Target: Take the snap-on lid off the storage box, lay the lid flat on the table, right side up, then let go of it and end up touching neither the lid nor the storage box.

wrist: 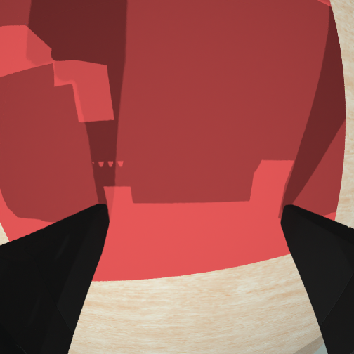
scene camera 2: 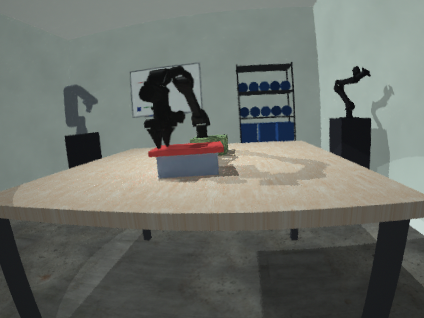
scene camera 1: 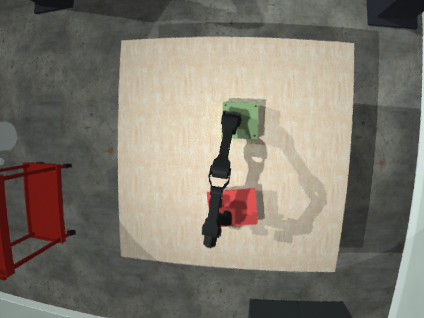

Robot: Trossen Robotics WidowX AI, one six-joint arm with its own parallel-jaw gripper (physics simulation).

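A blue-grey storage box (scene camera 2: 190, 165) stands upright on the table (scene camera 1: 165, 115) (scene camera 2: 280, 195). Its flat red lid (scene camera 1: 245, 200) (scene camera 2: 200, 149) (wrist: 190, 240) sits level on top; the box's sides are hidden in the wrist view. My gripper (scene camera 2: 163, 145) (wrist: 198, 215) is open with nothing between its fingers. It points down at the left part of the lid in scene camera 2. In the wrist view both fingertips show over the lid near one edge, close above its surface; whether they touch it I cannot tell. In scene camera 1 the arm hides the fingertips.
The green base plate (scene camera 1: 247, 120) (scene camera 2: 220, 142) of my arm stands farther back on the table, behind the box in scene camera 2. My arm reaches from it over the lid's left side in scene camera 1. A red frame (scene camera 1: 45, 200) stands on the floor beside the table.
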